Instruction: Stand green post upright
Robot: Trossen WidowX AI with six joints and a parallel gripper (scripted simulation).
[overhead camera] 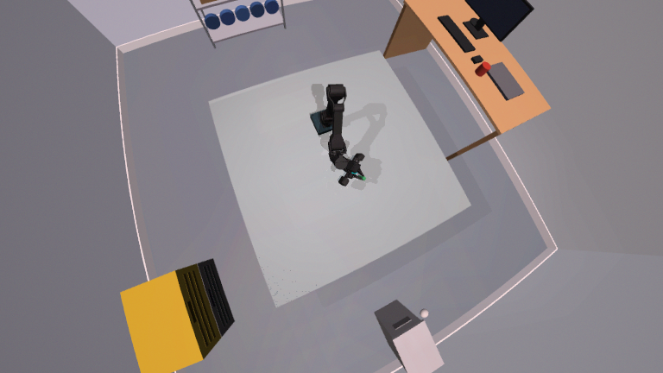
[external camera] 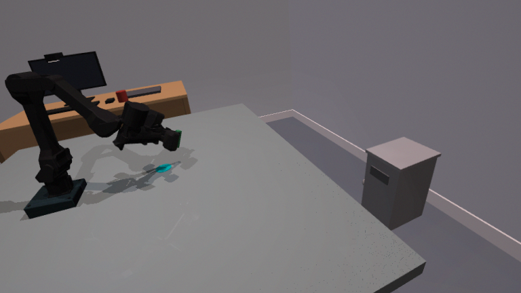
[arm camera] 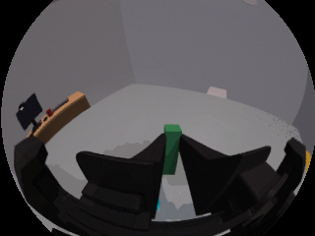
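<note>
My gripper tip is now 130 mm above the cyan circle, 80 mm past it and 20 mm to the right of it. From my gripper tip the other things lie so: green post: 20 mm below, 10 mm behind.
</note>
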